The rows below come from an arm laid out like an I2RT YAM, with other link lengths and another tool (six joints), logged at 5 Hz.
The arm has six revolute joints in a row. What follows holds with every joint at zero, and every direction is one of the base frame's.
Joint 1 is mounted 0.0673 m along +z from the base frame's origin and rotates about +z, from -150.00 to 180.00 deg.
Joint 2 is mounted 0.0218 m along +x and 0.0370 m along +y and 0.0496 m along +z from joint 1 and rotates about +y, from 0.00 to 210.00 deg.
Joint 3 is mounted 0.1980 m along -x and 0.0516 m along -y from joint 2 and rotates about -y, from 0.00 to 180.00 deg.
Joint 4 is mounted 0.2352 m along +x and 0.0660 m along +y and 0.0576 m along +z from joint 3 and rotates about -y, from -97.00 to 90.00 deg.
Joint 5 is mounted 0.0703 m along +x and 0.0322 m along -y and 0.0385 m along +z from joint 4 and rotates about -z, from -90.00 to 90.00 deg.
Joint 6 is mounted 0.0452 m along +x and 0.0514 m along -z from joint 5 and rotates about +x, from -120.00 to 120.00 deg.
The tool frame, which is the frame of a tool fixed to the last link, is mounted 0.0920 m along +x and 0.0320 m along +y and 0.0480 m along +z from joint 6; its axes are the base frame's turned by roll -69.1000, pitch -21.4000 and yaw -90.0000 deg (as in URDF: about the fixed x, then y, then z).
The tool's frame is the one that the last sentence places.
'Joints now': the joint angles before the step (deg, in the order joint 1, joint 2, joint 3, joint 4, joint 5, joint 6). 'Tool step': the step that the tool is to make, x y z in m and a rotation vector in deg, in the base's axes. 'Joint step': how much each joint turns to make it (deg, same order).
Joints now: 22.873, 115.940, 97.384, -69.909, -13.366, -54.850
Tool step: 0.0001, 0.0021, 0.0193, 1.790, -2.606, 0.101
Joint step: 0.096, -3.164, 0.124, -0.184, -0.633, 0.030
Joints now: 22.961, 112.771, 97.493, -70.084, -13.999, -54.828
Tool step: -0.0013, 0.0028, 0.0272, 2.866, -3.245, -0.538
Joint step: 0.076, -4.466, -0.010, -0.148, -1.288, 0.797
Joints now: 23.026, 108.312, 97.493, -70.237, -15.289, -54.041
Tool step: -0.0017, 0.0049, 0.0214, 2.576, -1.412, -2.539
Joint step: 0.485, -3.349, 0.003, -0.095, -1.223, 3.436
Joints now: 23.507, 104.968, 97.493, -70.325, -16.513, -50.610
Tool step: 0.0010, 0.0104, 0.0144, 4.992, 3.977, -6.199
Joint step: 0.238, -0.930, 0.015, 0.016, -4.612, 8.063
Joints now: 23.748, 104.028, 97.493, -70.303, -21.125, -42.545
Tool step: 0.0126, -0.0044, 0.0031, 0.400, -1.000, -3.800
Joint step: -1.136, -0.427, 0.014, 1.614, 0.678, 2.755
